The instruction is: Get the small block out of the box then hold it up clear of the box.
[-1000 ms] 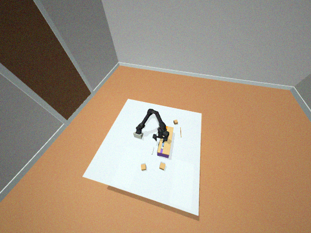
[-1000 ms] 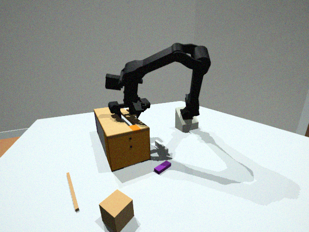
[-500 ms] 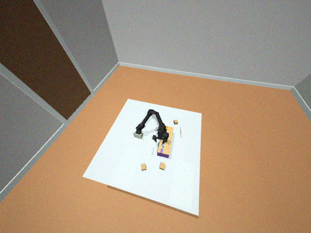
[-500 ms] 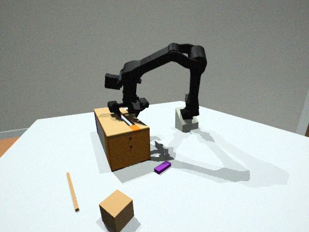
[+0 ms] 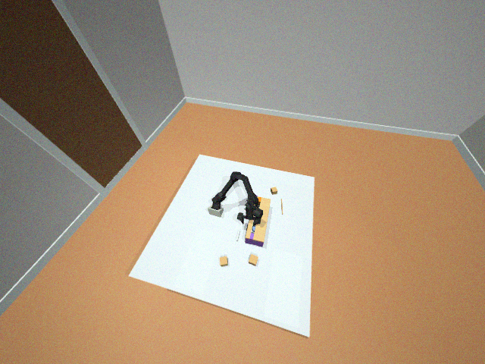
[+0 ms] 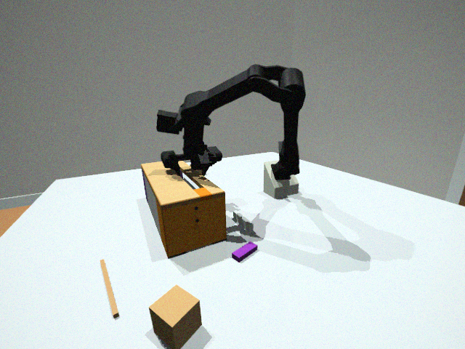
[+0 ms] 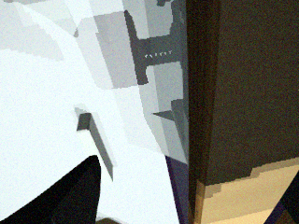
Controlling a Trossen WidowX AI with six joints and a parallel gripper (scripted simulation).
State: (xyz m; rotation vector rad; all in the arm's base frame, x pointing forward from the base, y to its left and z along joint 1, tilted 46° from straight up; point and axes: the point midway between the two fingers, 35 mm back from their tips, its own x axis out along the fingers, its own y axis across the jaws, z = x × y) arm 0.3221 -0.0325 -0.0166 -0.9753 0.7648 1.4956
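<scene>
Right now my gripper tip is 60 mm short of the blue block and 10 mm to the left of it. Also, from my gripper tip: thin wooden stick (320 mm to the left, 220 mm ahead, 80 mm below); tan cube (450 mm to the left, 100 mm ahead, 60 mm below); box (80 mm to the left, 20 mm below, 20 mm ahead).
</scene>
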